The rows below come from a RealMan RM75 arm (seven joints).
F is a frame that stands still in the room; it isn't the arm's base.
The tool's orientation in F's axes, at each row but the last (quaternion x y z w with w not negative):
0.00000, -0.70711, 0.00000, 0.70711
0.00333, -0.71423, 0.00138, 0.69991
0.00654, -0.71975, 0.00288, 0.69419
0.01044, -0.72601, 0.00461, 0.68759
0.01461, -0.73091, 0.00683, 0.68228
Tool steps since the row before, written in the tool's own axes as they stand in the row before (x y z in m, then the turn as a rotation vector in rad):
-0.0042, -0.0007, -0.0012, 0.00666, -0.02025, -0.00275
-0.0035, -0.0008, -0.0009, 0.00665, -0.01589, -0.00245
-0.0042, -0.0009, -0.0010, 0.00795, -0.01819, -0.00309
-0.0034, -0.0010, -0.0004, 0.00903, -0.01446, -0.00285
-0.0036, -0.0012, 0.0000, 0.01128, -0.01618, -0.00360
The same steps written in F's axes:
0.0012, -0.0007, -0.0042, 0.00275, -0.02025, 0.00666
0.0010, -0.0008, -0.0035, 0.00242, -0.01589, 0.00666
0.0012, -0.0009, -0.0042, 0.00304, -0.01819, 0.00797
0.0006, -0.0010, -0.0034, 0.00267, -0.01448, 0.00906
0.0003, -0.0012, -0.0036, 0.00331, -0.01620, 0.01134

